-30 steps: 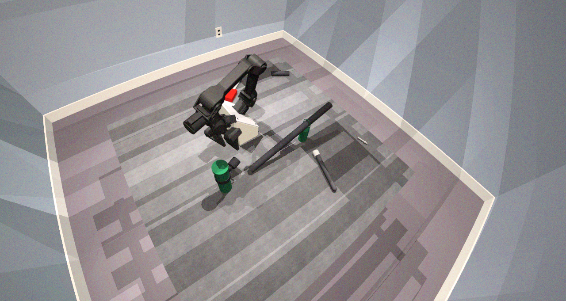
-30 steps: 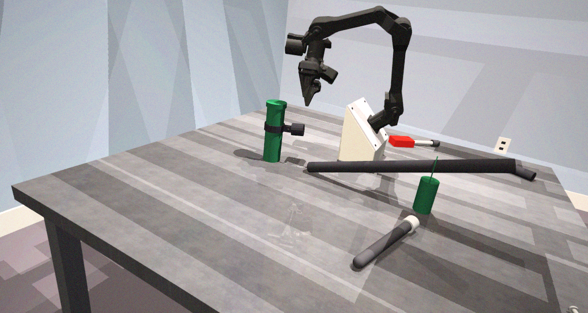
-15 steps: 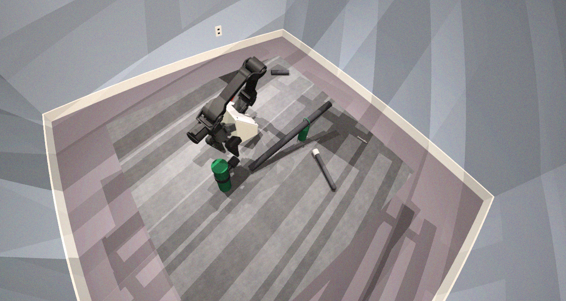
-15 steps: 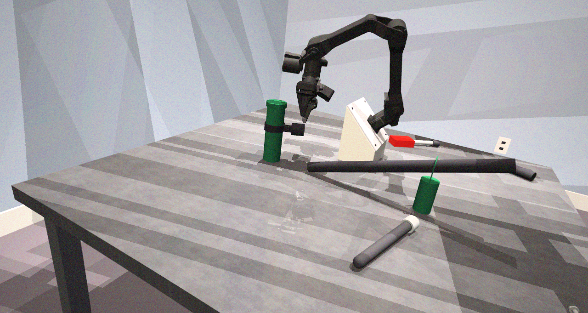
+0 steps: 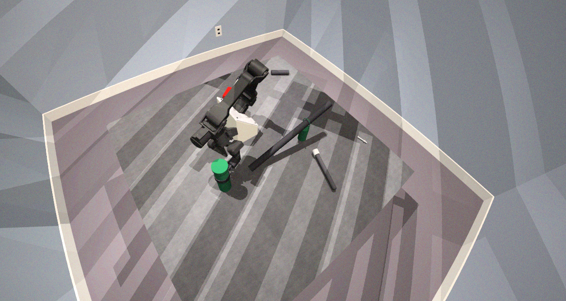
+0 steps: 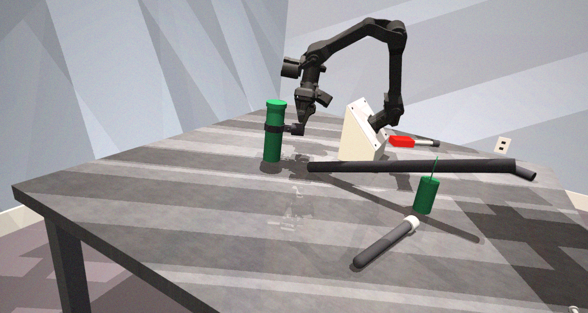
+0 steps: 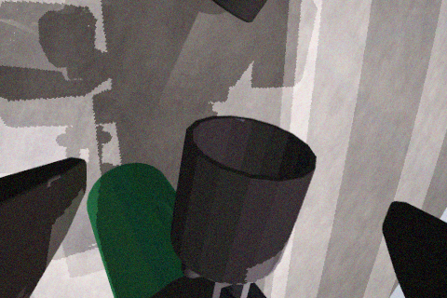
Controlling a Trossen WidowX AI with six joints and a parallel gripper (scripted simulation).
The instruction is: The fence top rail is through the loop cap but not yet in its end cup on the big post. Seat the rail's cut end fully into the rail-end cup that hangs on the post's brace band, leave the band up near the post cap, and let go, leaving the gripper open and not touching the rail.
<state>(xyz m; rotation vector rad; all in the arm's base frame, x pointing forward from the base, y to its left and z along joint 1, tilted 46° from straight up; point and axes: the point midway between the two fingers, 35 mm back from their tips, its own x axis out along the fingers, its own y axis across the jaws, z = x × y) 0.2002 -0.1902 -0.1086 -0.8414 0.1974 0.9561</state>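
My gripper tip is 20 mm to the left of the rail-end cup, 10 mm short of it and 10 mm above it. From my gripper tip the other things lie so: red-handled tool (490 mm behind, 390 mm to the left, 120 mm below); green loop (420 mm to the left, 80 mm ahead, 30 mm below); pin (680 mm to the left, 340 mm ahead, 130 mm below).
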